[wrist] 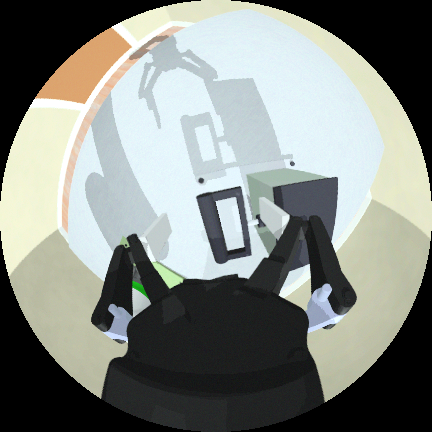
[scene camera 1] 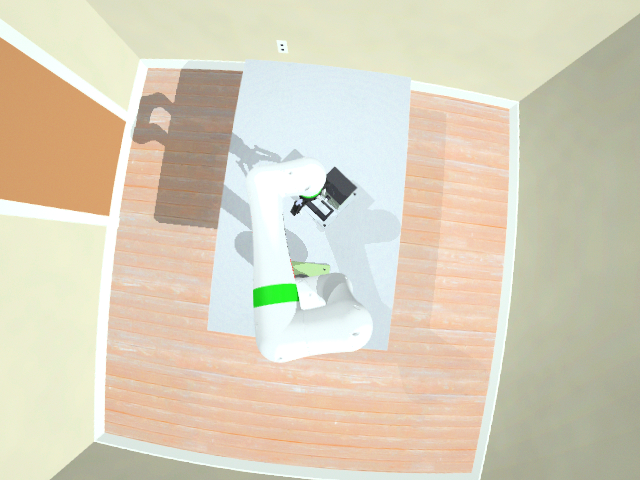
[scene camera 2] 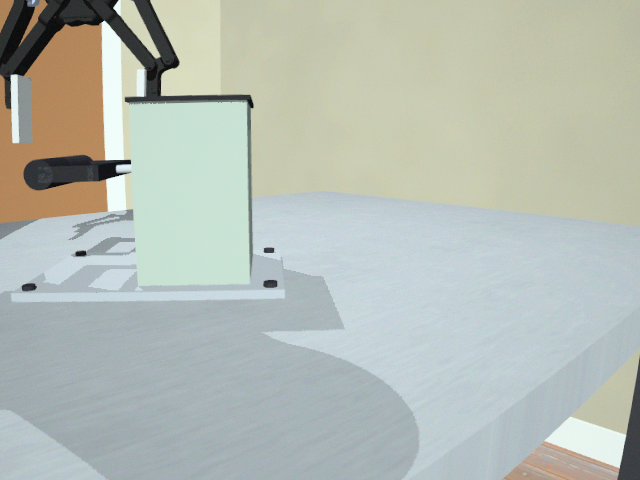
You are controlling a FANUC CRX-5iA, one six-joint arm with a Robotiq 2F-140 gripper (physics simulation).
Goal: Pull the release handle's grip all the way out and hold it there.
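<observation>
The release handle's black grip [scene camera 2: 38, 174] [wrist: 211, 227], a looped frame with a thick outer bar, stands out sideways from a pale green box [scene camera 1: 341, 184] [scene camera 2: 191, 196] [wrist: 306, 215] with a dark top. A short length of white rod [scene camera 2: 123, 168] [wrist: 253, 222] shows between grip and box. My gripper [scene camera 2: 81, 100] [wrist: 213, 214] is wide open and empty, its fingertips above the grip's height. In the wrist view one finger is past the outer bar and the other overlaps the box's handle side. In scene camera 1 the arm hides part of the gripper.
The box stands on a white base plate [scene camera 2: 206, 293] with black bolts, on the pale table [scene camera 1: 330, 113] [scene camera 2: 413, 310] [wrist: 310, 90]. The white arm [scene camera 1: 271, 232] reaches over the table from its green mounting plate [scene camera 1: 311, 268] [wrist: 167, 274]. The box top rises close to one finger.
</observation>
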